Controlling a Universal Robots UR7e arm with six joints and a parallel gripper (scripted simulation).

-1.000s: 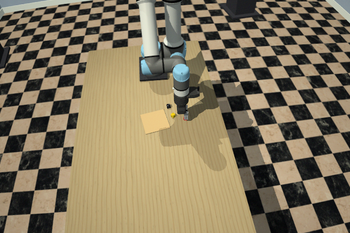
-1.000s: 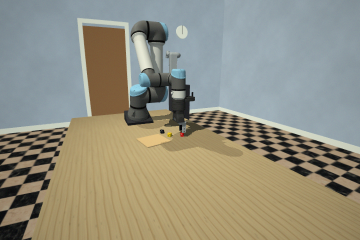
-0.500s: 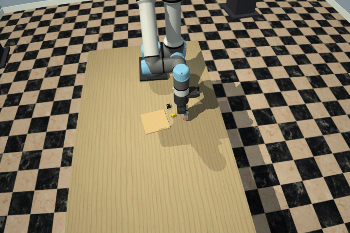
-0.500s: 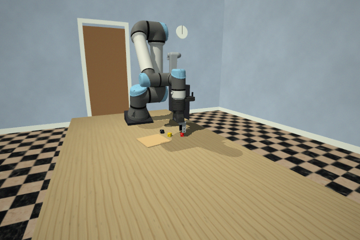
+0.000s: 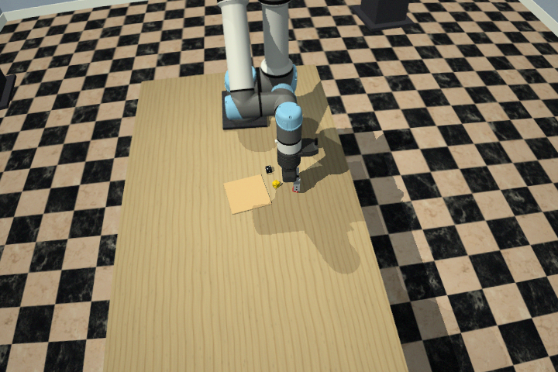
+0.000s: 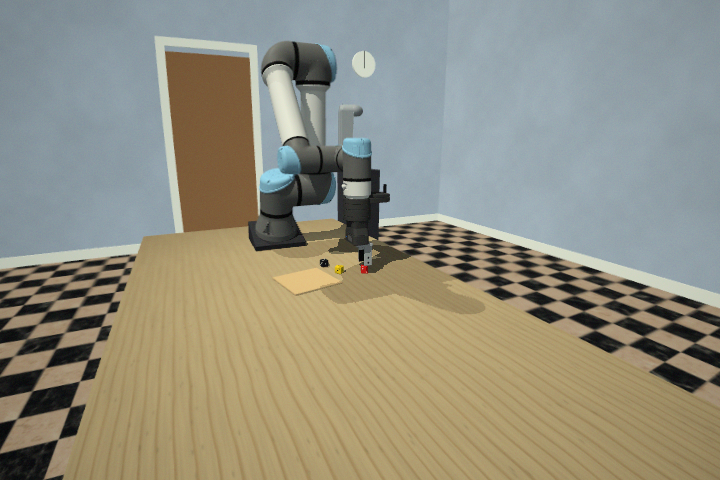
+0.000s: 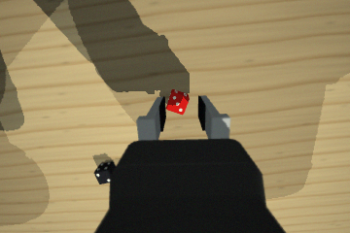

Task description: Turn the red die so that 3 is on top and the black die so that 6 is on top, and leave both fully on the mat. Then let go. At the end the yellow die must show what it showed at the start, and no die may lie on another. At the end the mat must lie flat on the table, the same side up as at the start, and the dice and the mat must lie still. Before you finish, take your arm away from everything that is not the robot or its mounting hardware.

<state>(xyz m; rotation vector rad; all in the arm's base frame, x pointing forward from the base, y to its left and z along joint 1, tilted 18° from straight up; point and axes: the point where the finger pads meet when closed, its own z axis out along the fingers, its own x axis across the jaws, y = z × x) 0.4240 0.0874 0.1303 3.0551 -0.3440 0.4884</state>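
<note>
Now: the red die 40 mm below my hand. Also, from my hand: black die 120 mm behind, 70 mm to the right, 40 mm below; then yellow die 40 mm behind, 60 mm to the right, 40 mm below; then tan mat 40 mm behind, 170 mm to the right, 50 mm below.
</note>
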